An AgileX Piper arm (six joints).
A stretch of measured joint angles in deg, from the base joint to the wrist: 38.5 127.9 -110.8 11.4 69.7 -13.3; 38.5 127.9 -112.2 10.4 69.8 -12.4; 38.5 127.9 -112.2 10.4 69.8 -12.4; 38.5 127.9 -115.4 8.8 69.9 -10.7; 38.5 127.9 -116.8 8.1 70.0 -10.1; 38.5 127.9 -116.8 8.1 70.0 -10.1; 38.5 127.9 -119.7 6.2 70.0 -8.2; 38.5 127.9 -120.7 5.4 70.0 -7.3; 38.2 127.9 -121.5 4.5 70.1 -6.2; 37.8 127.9 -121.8 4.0 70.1 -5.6
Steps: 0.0 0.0 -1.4 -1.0 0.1 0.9; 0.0 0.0 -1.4 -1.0 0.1 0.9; 0.0 0.0 -4.6 -2.6 0.2 2.6; 0.0 0.0 -6.0 -3.3 0.3 3.2; 0.0 0.0 -6.0 -3.3 0.3 3.2; 0.0 0.0 -8.9 -5.2 0.3 5.1; 0.0 0.0 -9.9 -6.0 0.3 6.0; -0.3 0.0 -10.7 -6.9 0.4 7.1; -0.7 0.0 -11.0 -7.4 0.4 7.7
